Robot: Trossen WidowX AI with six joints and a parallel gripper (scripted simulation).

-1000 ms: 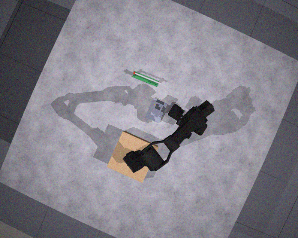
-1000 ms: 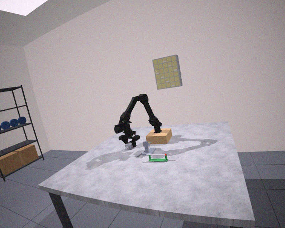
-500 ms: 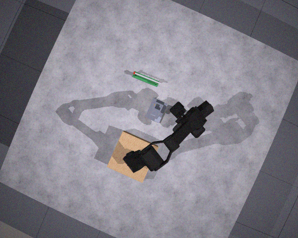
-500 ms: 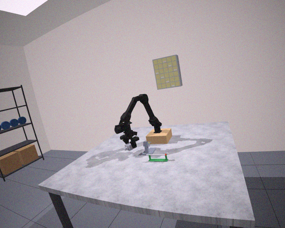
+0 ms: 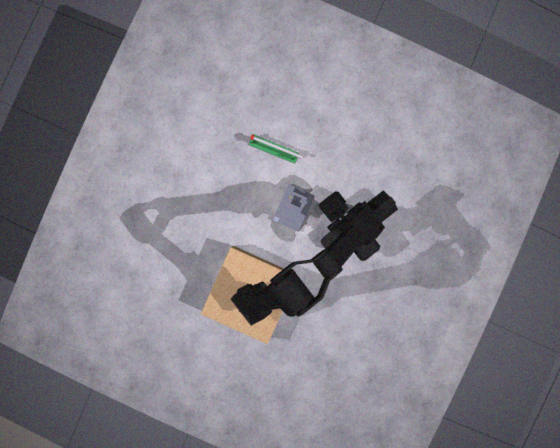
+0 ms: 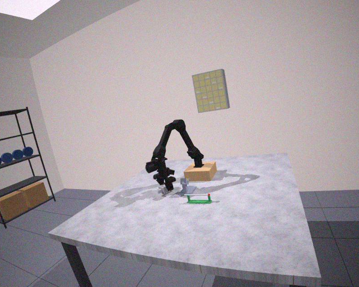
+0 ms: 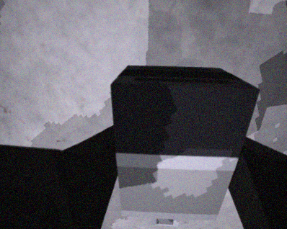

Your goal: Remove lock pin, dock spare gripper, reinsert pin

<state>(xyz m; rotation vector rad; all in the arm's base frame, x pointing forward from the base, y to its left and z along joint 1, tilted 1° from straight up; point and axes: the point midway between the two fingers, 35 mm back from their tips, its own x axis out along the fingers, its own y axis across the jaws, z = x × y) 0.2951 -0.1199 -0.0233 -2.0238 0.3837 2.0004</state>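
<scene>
Now: gripper tip 150 mm to the right of the socket mount, 30 mm below it and 20 mm past it. The rest, counted from my gripper tip: green cradle: 280 mm to the left, 90 mm ahead, 10 mm above; spare gripper: 20 mm above, 10 mm to the right, 10 mm ahead.
</scene>
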